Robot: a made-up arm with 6 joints.
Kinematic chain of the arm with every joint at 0, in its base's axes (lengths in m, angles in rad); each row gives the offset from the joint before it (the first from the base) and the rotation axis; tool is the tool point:
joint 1: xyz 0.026 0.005 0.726 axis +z
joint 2: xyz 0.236 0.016 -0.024 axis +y
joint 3: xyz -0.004 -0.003 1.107 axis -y
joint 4: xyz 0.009 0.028 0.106 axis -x
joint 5: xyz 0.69 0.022 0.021 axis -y
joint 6: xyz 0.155 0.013 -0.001 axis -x
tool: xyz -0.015 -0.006 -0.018
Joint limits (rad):
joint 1: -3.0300..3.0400
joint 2: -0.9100..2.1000
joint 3: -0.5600..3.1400
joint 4: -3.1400..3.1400
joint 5: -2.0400..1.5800
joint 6: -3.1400..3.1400
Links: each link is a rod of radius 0.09 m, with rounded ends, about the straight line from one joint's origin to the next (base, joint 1, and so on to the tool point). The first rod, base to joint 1, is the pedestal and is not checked.
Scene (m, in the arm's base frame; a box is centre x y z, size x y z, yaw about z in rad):
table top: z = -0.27
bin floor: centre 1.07 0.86 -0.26 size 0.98 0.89 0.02 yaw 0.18
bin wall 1: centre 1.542 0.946 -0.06 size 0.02 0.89 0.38 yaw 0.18
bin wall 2: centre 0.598 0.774 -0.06 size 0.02 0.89 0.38 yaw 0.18
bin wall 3: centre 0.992 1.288 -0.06 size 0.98 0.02 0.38 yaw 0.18
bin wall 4: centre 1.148 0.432 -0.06 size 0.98 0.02 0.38 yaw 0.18
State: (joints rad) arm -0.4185 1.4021 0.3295 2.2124 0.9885 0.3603
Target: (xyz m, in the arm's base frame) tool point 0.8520 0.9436 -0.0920
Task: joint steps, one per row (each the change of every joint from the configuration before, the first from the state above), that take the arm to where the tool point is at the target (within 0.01 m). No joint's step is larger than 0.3 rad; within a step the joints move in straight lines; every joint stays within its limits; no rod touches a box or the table.
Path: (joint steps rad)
1: 0.2887 -0.0723 -0.1917 0.0048 0.0475 0.0026
2: 0.2886 -0.0722 -0.1917 0.0047 0.0476 0.0026
3: 0.2887 -0.0723 -0.1916 0.0048 0.0475 0.0027
4: 0.2886 -0.0722 -0.1917 0.0048 0.0475 0.0026
5: 0.0002 0.2409 0.1609 -0.0236 -0.0447 -0.0013
6: 0.0002 0.2410 0.1609 -0.0236 -0.0448 -0.0012

